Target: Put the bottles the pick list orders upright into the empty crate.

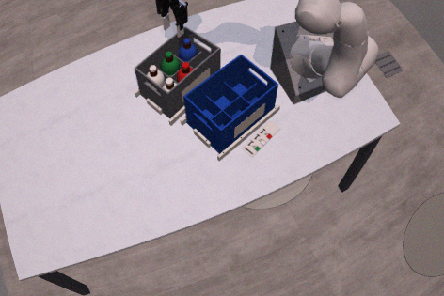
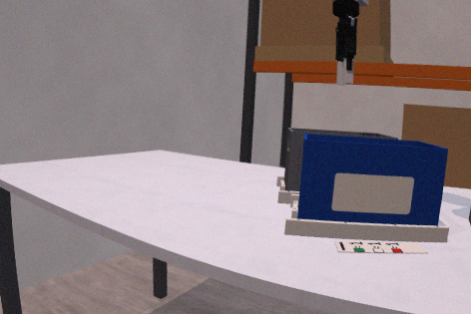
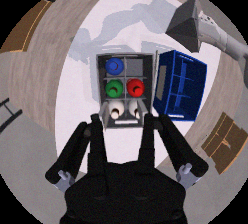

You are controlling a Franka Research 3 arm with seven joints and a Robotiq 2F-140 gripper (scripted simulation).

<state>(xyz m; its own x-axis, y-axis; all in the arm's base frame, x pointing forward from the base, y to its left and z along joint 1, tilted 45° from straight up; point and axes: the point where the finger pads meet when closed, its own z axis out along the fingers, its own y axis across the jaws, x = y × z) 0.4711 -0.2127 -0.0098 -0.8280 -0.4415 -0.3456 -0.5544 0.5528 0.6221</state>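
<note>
Now: the green bottle 2 cm ahead of my hand, 3 cm to the right of it and 25 cm below it. The rest, counted from my hand: blue bottle: 6 cm behind, 7 cm to the right, 25 cm below; grey crate: 1 cm to the left, 25 cm below; red bottle: 2 cm behind, 5 cm to the left, 25 cm below.
</note>
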